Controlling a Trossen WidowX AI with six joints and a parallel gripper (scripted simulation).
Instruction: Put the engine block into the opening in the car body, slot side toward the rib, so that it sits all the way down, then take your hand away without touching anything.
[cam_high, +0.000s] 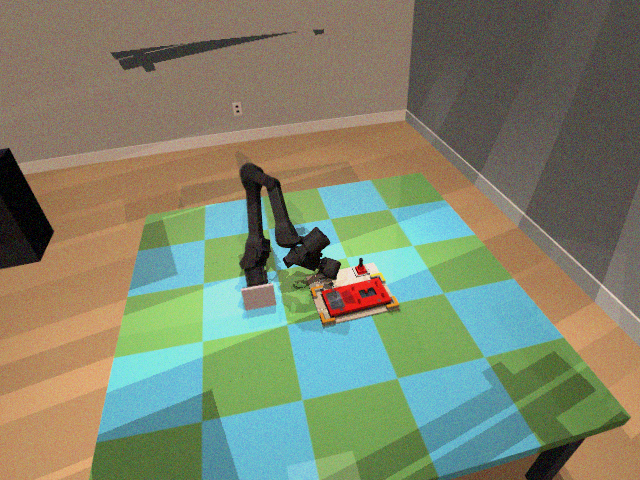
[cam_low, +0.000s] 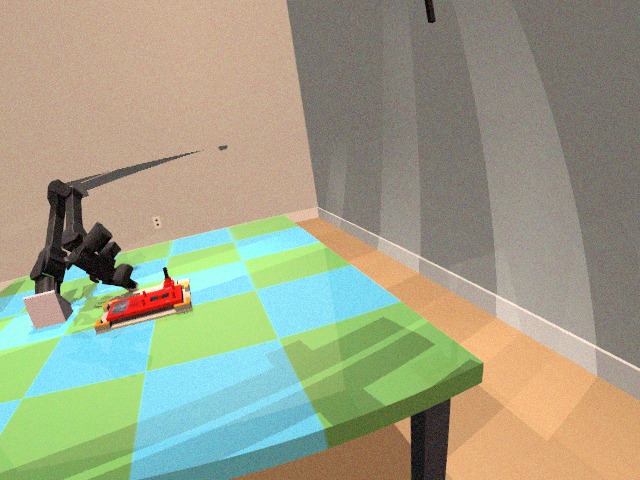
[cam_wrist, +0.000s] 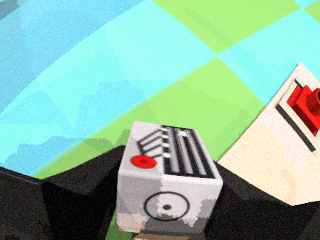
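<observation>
My gripper tip is now 10 mm to the left of the engine block and 10 mm below it.
</observation>
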